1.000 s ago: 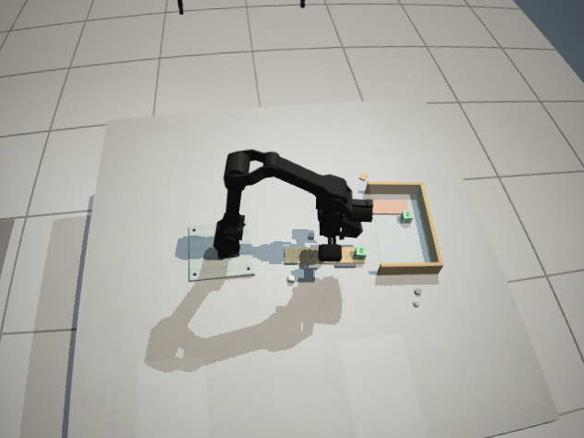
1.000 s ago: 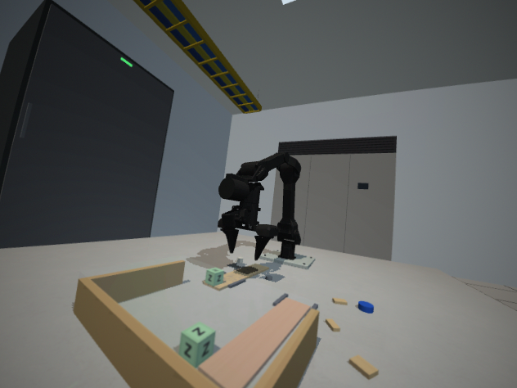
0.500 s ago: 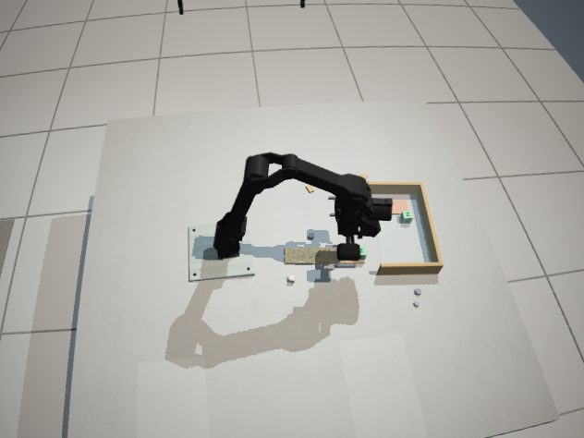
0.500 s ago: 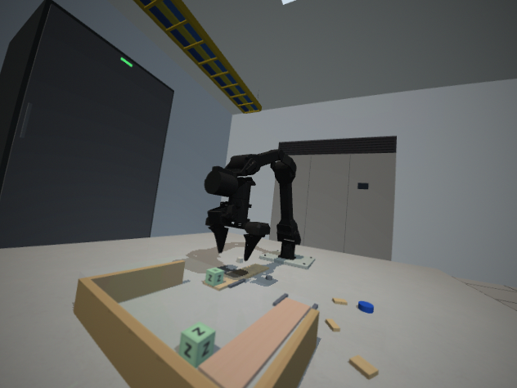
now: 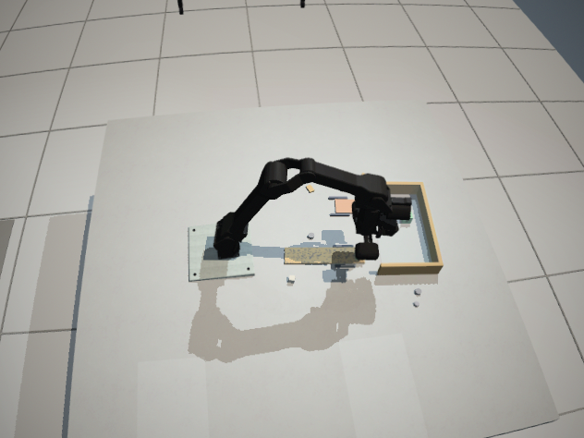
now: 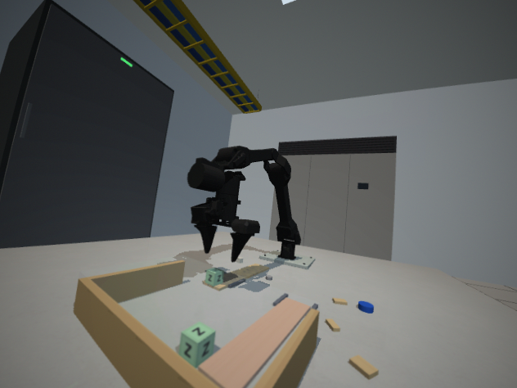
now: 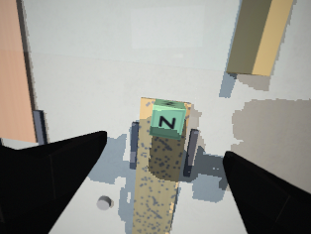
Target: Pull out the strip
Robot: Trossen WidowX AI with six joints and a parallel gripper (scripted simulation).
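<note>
Right now my gripper tip is 210 mm past the white bit, 60 mm above it and 50 mm to the left of it. From my gripper tip the other things lie so: blue disc: 340 mm to the left, 80 mm behind, 60 mm below.
</note>
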